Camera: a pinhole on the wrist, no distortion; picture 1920 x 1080 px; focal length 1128.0 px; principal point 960.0 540.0 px. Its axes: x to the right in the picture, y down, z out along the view. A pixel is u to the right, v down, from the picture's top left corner.
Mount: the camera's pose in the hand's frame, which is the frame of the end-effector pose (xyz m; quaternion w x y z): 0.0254 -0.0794 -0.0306 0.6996 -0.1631 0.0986 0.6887
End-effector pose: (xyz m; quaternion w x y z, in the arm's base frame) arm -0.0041 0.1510 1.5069 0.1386 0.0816 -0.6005 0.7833
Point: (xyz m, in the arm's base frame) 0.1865 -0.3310 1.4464
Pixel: 955 1042
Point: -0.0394 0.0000 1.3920
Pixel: 1772 688
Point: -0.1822 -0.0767 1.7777
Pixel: outside the picture
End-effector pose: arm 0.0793 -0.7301 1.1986 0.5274 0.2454 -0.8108 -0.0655
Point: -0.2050 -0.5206 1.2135
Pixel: 1734 527
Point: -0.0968 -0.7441 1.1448
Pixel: 1061 475
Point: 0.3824 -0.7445 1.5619
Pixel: behind the camera
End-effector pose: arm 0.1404 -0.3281 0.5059 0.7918 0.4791 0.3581 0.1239
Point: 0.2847 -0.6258 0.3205
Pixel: outside the picture
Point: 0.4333 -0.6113 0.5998
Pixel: 678 462
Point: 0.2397 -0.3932 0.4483
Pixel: 641 85
